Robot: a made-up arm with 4 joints. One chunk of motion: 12 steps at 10 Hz.
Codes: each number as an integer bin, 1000 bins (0 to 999) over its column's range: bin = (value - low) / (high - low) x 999, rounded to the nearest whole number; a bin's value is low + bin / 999 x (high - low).
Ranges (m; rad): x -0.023..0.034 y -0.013..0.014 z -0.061..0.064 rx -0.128..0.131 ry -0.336..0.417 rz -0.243..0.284
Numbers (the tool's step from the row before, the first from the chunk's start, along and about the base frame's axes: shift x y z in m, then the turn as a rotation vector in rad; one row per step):
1: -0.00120 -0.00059 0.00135 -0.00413 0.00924 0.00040
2: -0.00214 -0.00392 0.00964 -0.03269 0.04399 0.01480
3: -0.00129 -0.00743 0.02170 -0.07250 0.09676 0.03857
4: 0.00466 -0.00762 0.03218 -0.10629 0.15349 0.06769
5: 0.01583 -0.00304 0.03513 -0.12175 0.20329 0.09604
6: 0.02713 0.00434 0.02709 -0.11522 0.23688 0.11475
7: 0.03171 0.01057 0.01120 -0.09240 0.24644 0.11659
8: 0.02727 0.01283 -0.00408 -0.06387 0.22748 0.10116
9: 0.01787 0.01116 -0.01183 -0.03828 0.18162 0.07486
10: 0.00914 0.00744 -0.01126 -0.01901 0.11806 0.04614
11: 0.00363 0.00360 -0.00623 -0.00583 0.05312 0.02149
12: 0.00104 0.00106 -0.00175 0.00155 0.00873 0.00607
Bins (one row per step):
1: 382 459 498 478 458 461
2: 366 336 565 368 504 489
3: 380 206 661 214 574 534
4: 485 199 745 84 649 589
5: 681 369 768 24 715 643
6: 879 642 704 49 760 678
7: 959 872 577 137 773 682
8: 881 956 455 247 748 652
9: 716 894 393 346 687 603
10: 563 756 398 420 602 548
11: 467 614 438 471 516 501
12: 421 520 474 500 457 472

